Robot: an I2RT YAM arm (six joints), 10 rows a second.
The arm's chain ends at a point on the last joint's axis. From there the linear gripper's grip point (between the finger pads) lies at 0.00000 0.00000 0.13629 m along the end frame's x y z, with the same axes.
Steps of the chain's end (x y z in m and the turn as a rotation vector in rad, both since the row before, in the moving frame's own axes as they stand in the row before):
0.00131, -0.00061, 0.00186, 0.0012, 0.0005, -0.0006
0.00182, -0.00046, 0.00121, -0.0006, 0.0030, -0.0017
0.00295, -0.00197, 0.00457, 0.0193, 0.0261, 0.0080
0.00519, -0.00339, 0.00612, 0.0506, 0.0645, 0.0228
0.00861, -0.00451, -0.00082, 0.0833, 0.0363, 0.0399
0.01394, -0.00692, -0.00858, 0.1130, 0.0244, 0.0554
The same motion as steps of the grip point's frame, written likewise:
0.00138, -0.00077, 0.00186, 0.0012, 0.0005, -0.0006
0.00223, -0.00038, 0.00121, -0.0006, 0.0030, -0.0017
0.00652, -0.00459, 0.00450, 0.0193, 0.0261, 0.0080
0.01405, -0.01018, 0.00566, 0.0506, 0.0645, 0.0228
0.01378, -0.01575, -0.00138, 0.0833, 0.0363, 0.0399
0.01768, -0.02219, -0.00949, 0.1130, 0.0244, 0.0554

